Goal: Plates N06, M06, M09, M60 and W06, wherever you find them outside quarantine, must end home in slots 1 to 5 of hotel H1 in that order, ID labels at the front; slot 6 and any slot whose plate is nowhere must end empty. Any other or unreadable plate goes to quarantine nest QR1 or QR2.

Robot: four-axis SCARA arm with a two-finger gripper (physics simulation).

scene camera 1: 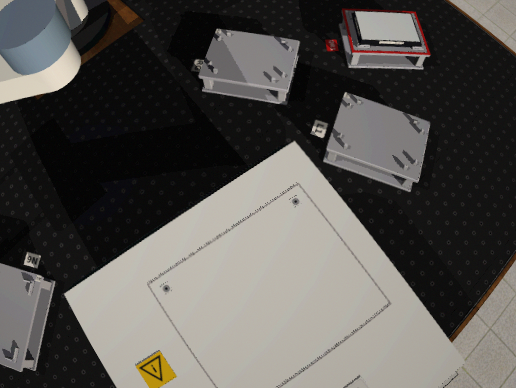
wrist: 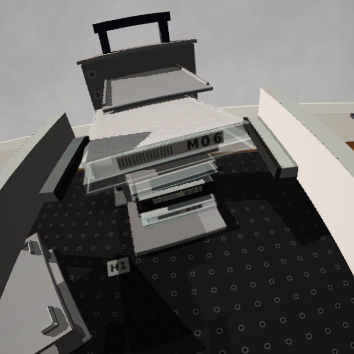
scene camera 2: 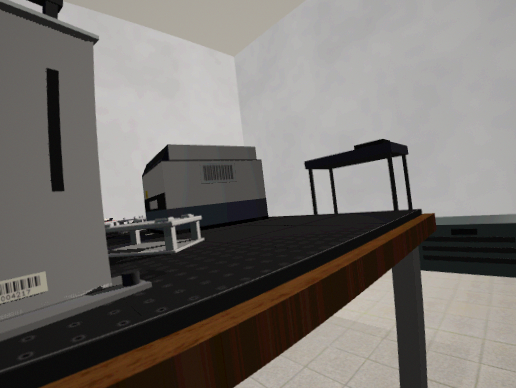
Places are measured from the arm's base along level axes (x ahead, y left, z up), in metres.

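Pixels of known places: gripper, fingertip midpoint: [wrist: 162, 114].
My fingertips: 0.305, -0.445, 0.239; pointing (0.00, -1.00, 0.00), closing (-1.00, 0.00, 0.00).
Note:
Ahead of a thing's pixels: the offset from my fingertips to its top centre, as dx, dy, dz. "*": to the spot under its first point.
My gripper [wrist: 162, 114] is shut on clear plate M06 {+0.013, -0.037, -0.004} [wrist: 176, 119], which spans the two pads in the wrist view, slightly tilted. Its M06 label and barcode face the camera. Behind and below it stands hotel H1 [wrist: 142, 65], beside its H1 tag {* +0.098, -0.032, -0.226} [wrist: 118, 267]. The top shelf {+0.018, -0.118, -0.012} [wrist: 155, 87] shows no plate. Lower in H1 lie a clear plate {+0.020, -0.104, -0.074} [wrist: 175, 176], a black plate {* -0.028, -0.054, -0.110} [wrist: 205, 189] and a clear plate {+0.016, -0.108, -0.129} [wrist: 180, 212] near the base; their IDs are too small to read. M06 hides part of the hotel. A red-rimmed quarantine nest {* +0.248, +0.817, -0.181} [scene camera 1: 350, 49] bears a white-topped black plate {+0.263, +0.911, -0.162} [scene camera 1: 387, 29].
Grey nests {* +0.153, +0.660, -0.176} [scene camera 1: 255, 60] {* +0.411, +0.708, -0.176} [scene camera 1: 380, 137] {* +0.239, +0.047, -0.176} [scene camera 1: 12, 320] [wrist: 30, 300] stand around a large white instrument {+0.517, +0.347, +0.026} [scene camera 1: 270, 270]. The arm's blue-grey part [scene camera 1: 35, 40] is at upper left. Scene camera 2 shows a tall grey housing {* +0.065, -0.193, -0.100} [scene camera 2: 45, 150], a barcoded instrument [scene camera 2: 215, 187] and a dark stand [scene camera 2: 350, 158].

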